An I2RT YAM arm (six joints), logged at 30 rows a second.
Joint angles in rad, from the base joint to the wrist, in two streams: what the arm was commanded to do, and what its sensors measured. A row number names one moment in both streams.
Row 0, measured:
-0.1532, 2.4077, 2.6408, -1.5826, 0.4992, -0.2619
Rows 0 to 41, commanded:
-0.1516, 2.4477, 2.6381, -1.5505, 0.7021, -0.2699
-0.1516, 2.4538, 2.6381, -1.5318, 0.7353, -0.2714
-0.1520, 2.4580, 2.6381, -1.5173, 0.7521, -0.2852
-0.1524, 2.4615, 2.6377, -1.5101, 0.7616, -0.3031
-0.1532, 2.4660, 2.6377, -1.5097, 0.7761, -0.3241
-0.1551, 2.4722, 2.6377, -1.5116, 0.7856, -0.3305
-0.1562, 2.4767, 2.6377, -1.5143, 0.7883, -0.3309
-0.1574, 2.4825, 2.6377, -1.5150, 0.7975, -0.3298
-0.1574, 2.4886, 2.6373, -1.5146, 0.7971, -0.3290
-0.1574, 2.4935, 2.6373, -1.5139, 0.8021, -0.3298
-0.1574, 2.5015, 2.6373, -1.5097, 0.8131, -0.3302
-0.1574, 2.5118, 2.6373, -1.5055, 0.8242, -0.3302
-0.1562, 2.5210, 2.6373, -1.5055, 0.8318, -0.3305
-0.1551, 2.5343, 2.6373, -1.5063, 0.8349, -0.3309
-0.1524, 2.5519, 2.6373, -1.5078, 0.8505, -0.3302
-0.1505, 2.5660, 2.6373, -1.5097, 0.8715, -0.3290
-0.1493, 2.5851, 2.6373, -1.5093, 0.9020, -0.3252
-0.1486, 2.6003, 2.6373, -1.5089, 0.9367, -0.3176
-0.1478, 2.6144, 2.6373, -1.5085, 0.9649, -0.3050
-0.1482, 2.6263, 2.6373, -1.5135, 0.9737, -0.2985
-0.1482, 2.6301, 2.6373, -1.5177, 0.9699, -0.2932
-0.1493, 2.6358, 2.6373, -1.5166, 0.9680, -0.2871
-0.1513, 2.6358, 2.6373, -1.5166, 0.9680, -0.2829
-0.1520, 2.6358, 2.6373, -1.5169, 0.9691, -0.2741
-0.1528, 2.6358, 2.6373, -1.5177, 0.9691, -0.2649
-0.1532, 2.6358, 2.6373, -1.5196, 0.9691, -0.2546
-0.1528, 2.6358, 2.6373, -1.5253, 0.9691, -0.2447
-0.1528, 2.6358, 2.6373, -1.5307, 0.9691, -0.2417
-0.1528, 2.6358, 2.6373, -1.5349, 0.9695, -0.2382
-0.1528, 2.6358, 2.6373, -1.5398, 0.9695, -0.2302
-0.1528, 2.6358, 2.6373, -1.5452, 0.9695, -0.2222
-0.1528, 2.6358, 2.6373, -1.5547, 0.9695, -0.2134
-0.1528, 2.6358, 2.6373, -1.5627, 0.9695, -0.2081
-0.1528, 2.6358, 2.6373, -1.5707, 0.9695, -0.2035
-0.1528, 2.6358, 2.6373, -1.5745, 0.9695, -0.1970
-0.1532, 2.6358, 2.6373, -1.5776, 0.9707, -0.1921
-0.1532, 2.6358, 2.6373, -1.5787, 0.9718, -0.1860
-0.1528, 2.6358, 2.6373, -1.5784, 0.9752, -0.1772
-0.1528, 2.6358, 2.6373, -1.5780, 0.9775, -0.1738
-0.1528, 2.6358, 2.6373, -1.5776, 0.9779, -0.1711
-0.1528, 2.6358, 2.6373, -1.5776, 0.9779, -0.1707
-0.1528, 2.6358, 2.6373, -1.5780, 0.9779, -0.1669
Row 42, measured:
-0.1535, 2.6480, 2.6377, -1.5715, 0.9653, -0.2035
